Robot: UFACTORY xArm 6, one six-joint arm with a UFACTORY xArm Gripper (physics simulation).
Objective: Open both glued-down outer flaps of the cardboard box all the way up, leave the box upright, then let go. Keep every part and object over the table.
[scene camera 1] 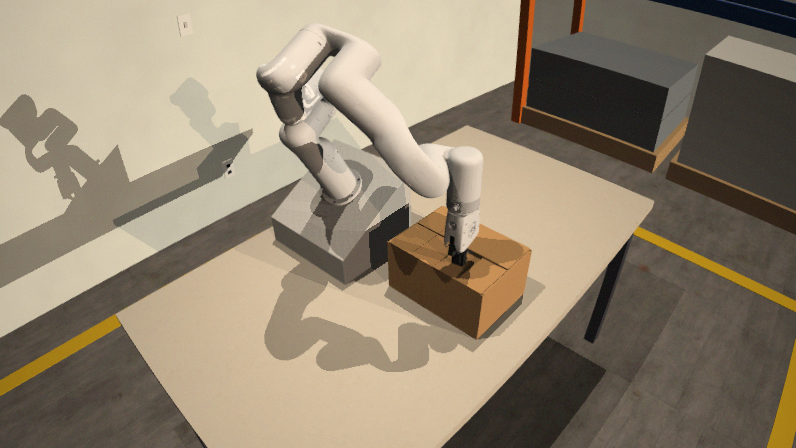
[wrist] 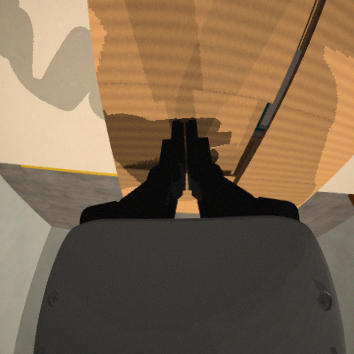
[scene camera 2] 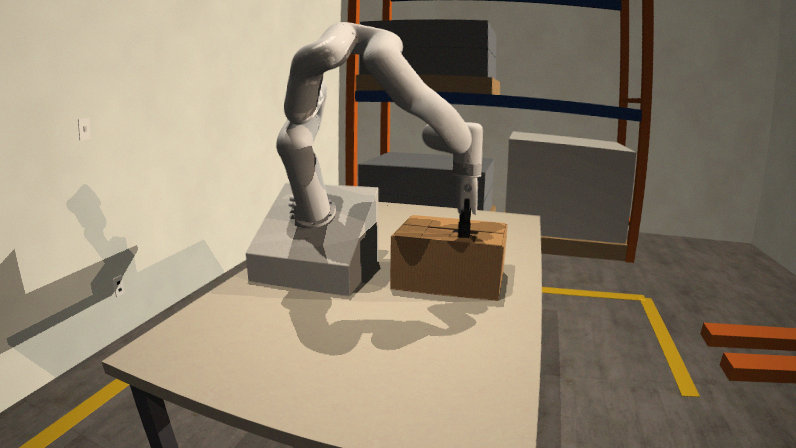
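Seen in the pictures: gripper, fingertip midpoint: (scene camera 1: 458,263) (wrist: 185,136) (scene camera 2: 463,237); arm's base at its link origin: (scene camera 1: 342,187) (scene camera 2: 315,213).
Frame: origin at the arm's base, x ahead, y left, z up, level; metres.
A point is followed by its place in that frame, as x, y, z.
The cardboard box (scene camera 1: 434,289) @[0.423, -0.009, -0.088] (scene camera 2: 445,269) @[0.413, -0.010, -0.099] stands upright on the table (scene camera 1: 222,345) @[0.187, -0.508, -0.175] (scene camera 2: 389,389) @[0.469, -0.468, -0.174]. Its near outer flap (scene camera 1: 414,254) @[0.350, -0.015, -0.019] (wrist: 225,65) @[0.385, 0.057, -0.020] and far outer flap (scene camera 1: 501,244) @[0.461, 0.182, -0.018] (wrist: 310,125) @[0.397, 0.134, -0.018] both lie down over the top. The seam between them is a dark slit in the wrist view, with a little grey and teal showing in the gap. My gripper (scene camera 1: 459,262) @[0.440, 0.051, -0.023] (scene camera 2: 464,235) @[0.440, 0.051, -0.023] (wrist: 185,136) @[0.440, 0.051, -0.023] is shut and empty, pointing down with its fingertips at the near flap, on the near side of the seam. Whether the tips touch or press the flap is hard to tell.
The grey robot base (scene camera 1: 306,250) @[0.033, -0.160, -0.134] (scene camera 2: 295,272) @[0.035, -0.160, -0.125] stands on the table close to the box's left. The table's right edge runs past the box on its other side. An orange-posted rack (scene camera 1: 523,61) (scene camera 2: 643,139) with large grey boxes stands beyond the table.
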